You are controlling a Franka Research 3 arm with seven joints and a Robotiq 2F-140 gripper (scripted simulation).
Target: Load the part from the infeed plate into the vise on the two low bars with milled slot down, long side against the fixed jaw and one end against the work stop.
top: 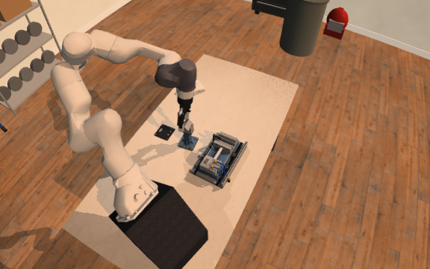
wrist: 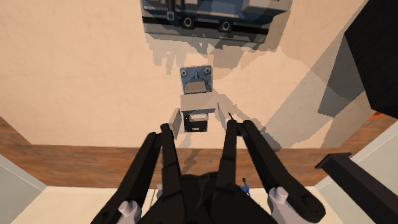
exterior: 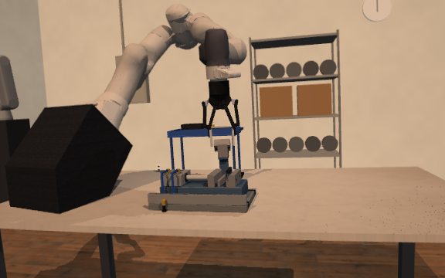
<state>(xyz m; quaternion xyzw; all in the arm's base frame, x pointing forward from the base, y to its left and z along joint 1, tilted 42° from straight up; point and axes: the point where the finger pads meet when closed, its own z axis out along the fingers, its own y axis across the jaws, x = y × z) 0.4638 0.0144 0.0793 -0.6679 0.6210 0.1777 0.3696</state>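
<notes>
The part is 2 cm to the right of my hand and 3 cm below it. Round my hand: vise 3 cm behind, 22 cm to the right, 14 cm below; then dark infeed plate 1 cm ahead, 15 cm to the left, 18 cm below.
</notes>
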